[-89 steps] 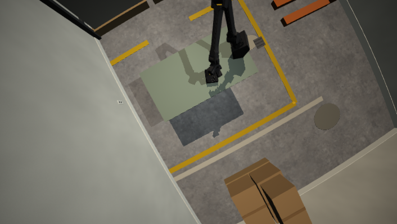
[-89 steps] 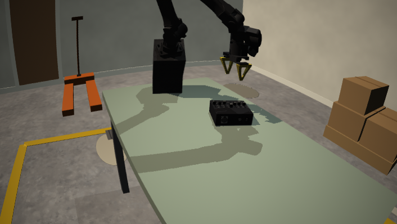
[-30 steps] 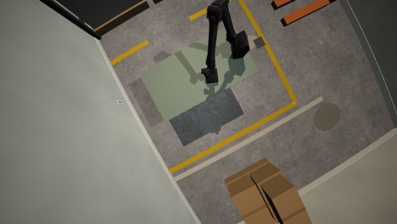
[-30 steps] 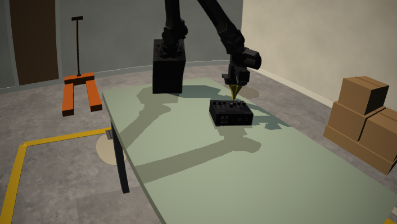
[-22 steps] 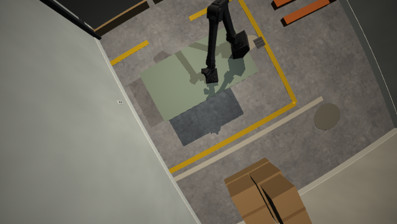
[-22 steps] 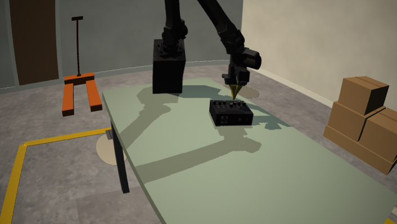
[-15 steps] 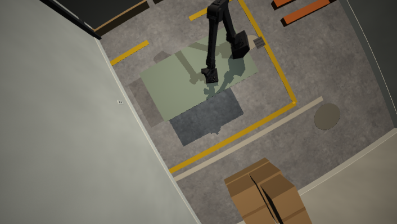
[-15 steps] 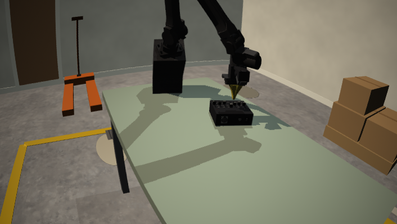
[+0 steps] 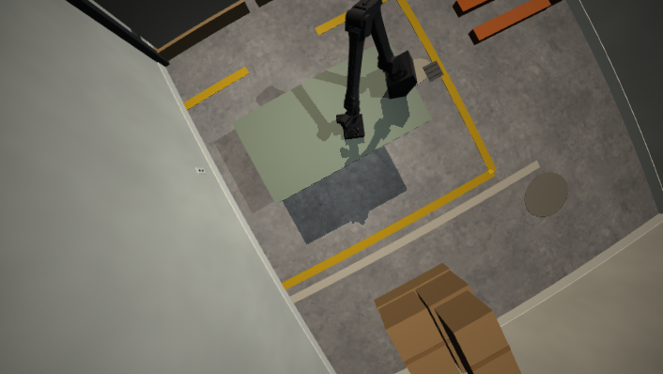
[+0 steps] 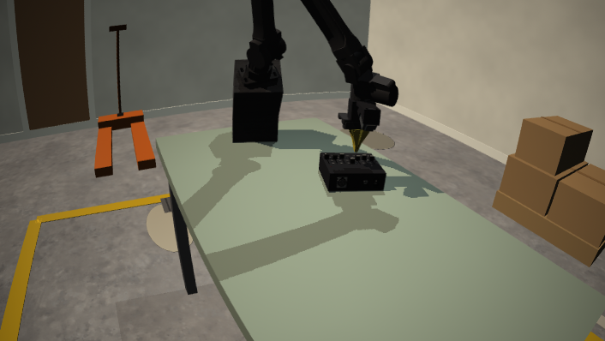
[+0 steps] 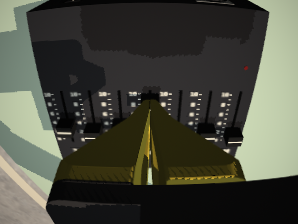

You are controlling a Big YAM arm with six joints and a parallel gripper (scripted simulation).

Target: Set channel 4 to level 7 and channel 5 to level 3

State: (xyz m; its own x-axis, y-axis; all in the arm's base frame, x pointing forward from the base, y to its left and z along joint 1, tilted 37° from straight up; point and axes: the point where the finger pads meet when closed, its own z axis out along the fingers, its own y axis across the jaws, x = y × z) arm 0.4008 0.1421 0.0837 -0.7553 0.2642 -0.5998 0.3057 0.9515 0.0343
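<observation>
Right now the channel 4 fader cap is 4 cm below my hand, 2 cm behind it and 1 cm to the left of it. Also, from my hand: master fader cap: 7 cm behind, 4 cm to the right, 4 cm below; channel 6 fader cap: 6 cm behind, 4 cm below, 2 cm to the right; channel 5 fader cap: 6 cm behind, 4 cm below.
</observation>
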